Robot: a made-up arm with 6 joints.
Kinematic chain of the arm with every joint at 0, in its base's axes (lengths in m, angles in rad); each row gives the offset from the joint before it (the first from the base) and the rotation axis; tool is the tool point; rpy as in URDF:
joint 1: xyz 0 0 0.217 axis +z
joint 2: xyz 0 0 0 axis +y
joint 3: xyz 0.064 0 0.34 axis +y
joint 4: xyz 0.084 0 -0.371 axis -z
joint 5: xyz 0 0 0 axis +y
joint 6: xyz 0.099 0 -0.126 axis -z
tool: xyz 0 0 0 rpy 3.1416 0 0
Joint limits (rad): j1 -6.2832..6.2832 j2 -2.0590..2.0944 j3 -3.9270..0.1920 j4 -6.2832..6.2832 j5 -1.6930..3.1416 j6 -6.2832..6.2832
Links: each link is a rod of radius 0.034 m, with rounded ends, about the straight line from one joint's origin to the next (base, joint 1, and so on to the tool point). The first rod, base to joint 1, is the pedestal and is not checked.
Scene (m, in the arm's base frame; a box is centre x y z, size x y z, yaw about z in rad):
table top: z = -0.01
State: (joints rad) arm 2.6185 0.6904 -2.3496 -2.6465 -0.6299 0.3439
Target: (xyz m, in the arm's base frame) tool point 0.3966 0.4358 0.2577
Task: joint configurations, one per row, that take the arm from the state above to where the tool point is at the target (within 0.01 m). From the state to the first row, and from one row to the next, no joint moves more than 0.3 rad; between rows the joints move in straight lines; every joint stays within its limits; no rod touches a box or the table.
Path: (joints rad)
1: 2.3205 0.6882 -2.2811 -2.7278 -0.6799 0.3439
2: 2.0225 0.6859 -2.2126 -2.8090 -0.7300 0.3439
3: 1.7245 0.6837 -2.1441 -2.8903 -0.7800 0.3439
4: 1.4264 0.6815 -2.0756 -2.9716 -0.8301 0.3439
5: 1.1284 0.6792 -2.0071 -3.0528 -0.8801 0.3439
6: 0.8304 0.6770 -1.9386 -3.1341 -0.9301 0.3439

